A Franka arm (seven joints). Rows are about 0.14 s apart.
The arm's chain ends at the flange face. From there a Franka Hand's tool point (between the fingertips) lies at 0.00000 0.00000 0.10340 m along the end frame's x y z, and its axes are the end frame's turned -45 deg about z.
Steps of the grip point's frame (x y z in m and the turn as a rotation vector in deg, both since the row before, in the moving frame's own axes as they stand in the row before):
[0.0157, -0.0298, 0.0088, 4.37, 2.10, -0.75]
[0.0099, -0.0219, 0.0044, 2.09, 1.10, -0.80]
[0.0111, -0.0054, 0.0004, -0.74, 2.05, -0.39]
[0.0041, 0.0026, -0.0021, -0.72, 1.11, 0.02]
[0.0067, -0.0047, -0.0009, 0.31, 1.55, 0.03]
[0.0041, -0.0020, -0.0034, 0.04, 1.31, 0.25]
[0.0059, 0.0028, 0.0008, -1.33, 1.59, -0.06]
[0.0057, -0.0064, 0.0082, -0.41, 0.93, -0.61]
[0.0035, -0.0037, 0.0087, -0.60, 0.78, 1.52]
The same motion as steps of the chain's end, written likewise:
[-0.0070, -0.0239, 0.0092, 4.57, -1.61, -0.75]
[-0.0072, -0.0184, 0.0045, 2.26, -0.70, -0.80]
[0.0005, -0.0100, 0.0005, 0.93, 1.97, -0.39]
[0.0024, -0.0006, -0.0021, 0.28, 1.29, 0.02]
[-0.0002, -0.0057, -0.0009, 1.32, 0.88, 0.03]
[-0.0001, -0.0026, -0.0034, 0.95, 0.90, 0.25]
[0.0024, -0.0019, 0.0009, 0.18, 2.06, -0.06]
[-0.0022, -0.0079, 0.0082, 0.37, 0.95, -0.61]
[-0.0019, -0.0049, 0.0087, 0.13, 0.98, 1.52]

